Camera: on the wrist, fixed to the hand. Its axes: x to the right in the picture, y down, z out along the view.
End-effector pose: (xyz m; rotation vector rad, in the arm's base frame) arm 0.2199 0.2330 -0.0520 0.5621 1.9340 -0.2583
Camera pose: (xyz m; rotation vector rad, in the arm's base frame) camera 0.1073 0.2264 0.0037 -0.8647 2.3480 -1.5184
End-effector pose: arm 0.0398 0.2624 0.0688 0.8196 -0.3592 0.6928
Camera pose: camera 0.0721 0.3137 -0.0414 0.9778 0.7596 -0.5555
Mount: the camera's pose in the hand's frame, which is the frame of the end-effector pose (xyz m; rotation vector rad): -0.0146 -0.0573 -0.1110 0.3380 0.4047 -1.5343
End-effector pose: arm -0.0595 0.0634 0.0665 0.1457 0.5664 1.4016
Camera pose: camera -0.0602 0.0133 -0.0489 -0.2834 0.9367 -0.1807
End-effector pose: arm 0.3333 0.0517 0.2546 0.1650 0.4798 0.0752
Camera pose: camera 0.2707 0.0093 0.1541 0.0751 0.9135 -1.5048
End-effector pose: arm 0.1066 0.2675 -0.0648 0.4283 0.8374 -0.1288
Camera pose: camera 0.0042 0.2610 -0.1376 0.0273 1.4007 -1.6602
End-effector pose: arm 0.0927 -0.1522 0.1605 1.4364 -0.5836 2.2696
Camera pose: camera 0.0457 -0.0461 0.1120 0.8605 0.8308 1.2449
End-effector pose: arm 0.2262 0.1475 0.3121 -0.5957 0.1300 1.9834
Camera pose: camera 0.3200 0.1253 0.2314 -0.5697 0.1712 0.3372
